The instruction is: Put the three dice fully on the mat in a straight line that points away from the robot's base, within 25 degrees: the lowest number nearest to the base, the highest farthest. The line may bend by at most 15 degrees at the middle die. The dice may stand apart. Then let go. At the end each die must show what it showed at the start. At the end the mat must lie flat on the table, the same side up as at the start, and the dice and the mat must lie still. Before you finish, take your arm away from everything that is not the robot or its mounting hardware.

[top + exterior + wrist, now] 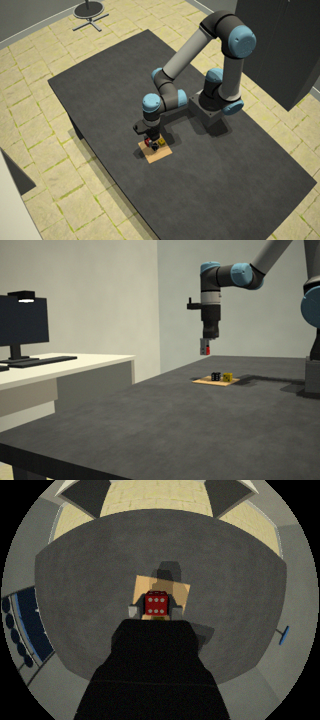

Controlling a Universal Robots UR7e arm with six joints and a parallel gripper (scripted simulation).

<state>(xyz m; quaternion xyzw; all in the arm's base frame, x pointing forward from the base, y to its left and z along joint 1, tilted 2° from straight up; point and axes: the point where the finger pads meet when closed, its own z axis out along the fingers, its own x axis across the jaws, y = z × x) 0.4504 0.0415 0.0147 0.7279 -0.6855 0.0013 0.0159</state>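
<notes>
My hand is 4 cm past the black die, 1 cm to the left of it and 10 cm above it. Also, from my hand: tan mat 4 cm behind, 1 cm to the right, 12 cm below; then yellow die 9 cm behind, 1 cm to the right, 10 cm below; then red die right at my hand.
</notes>
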